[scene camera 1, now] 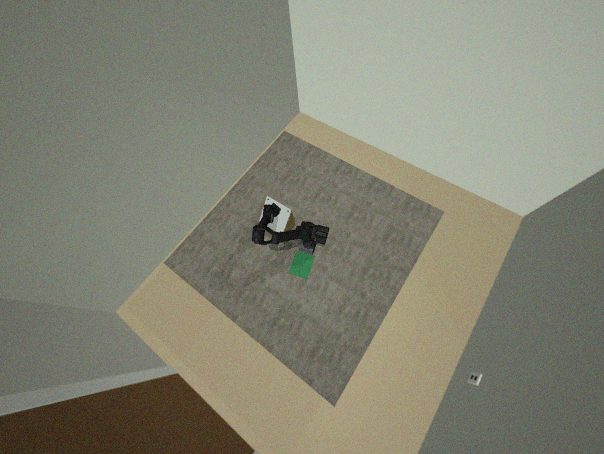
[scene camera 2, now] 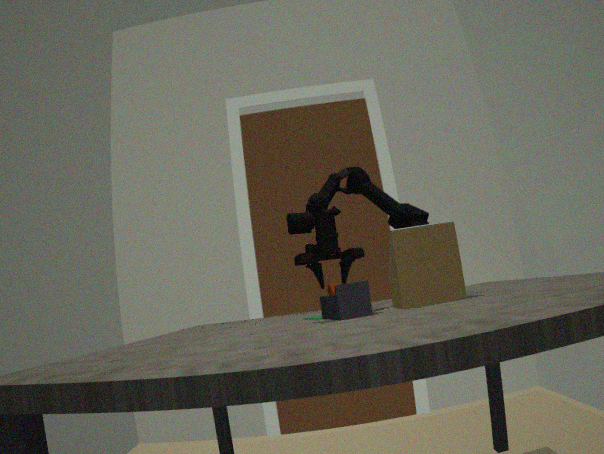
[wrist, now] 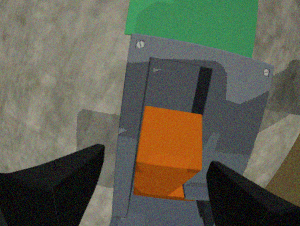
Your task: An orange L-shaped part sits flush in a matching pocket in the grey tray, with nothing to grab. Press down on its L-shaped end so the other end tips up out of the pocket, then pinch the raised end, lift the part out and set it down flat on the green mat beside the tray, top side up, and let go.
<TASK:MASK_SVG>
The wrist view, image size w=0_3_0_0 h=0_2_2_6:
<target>gripper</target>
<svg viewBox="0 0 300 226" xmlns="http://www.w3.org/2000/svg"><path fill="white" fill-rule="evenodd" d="M210 163L206 182L208 197L210 197L208 201L211 203L211 213L214 215L212 218L215 219L215 226L300 226L299 206L277 197L276 194L269 193L268 190L256 185L255 182L244 178L243 175L236 173L230 167L224 166L222 162L212 161ZM105 146L94 144L86 149L66 154L65 157L54 159L54 161L42 163L42 165L13 171L13 173L12 171L7 174L0 173L0 226L80 226L81 219L84 217L84 211L88 207L90 197L92 197L93 191L97 187L98 179L100 179L100 171L102 166L104 166Z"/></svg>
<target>orange L-shaped part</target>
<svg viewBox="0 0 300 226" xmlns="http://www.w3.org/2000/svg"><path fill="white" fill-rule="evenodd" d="M146 106L141 138L139 138L137 162L135 162L134 194L145 195L145 197L186 201L182 190L183 185L185 185L188 179L194 177L198 171L202 170L202 116L200 114Z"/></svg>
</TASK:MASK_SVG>
